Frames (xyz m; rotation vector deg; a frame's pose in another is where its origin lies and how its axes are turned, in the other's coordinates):
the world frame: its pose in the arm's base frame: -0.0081 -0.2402 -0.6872 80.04 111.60 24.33
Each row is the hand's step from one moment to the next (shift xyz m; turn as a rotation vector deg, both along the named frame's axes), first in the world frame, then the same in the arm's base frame.
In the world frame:
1: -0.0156 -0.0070 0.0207 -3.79 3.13 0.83
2: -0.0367 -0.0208 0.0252 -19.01 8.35 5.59
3: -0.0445 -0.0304 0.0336 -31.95 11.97 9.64
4: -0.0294 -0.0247 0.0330 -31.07 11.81 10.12
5: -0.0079 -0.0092 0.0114 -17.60 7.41 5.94
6: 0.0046 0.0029 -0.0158 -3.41 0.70 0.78
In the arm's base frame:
1: 0.0124 -0.0196 -0.0136 3.44 -2.45 2.65
2: 0.0097 -0.0447 -0.0181 13.12 -15.17 7.75
3: 0.0103 -0.0564 -0.0272 20.79 -26.28 11.58
4: 0.0111 -0.0404 -0.0285 20.86 -25.59 10.84
5: 0.0030 -0.0121 -0.0110 12.46 -14.26 6.44
6: -0.0098 0.0073 0.0114 1.64 -2.99 1.05

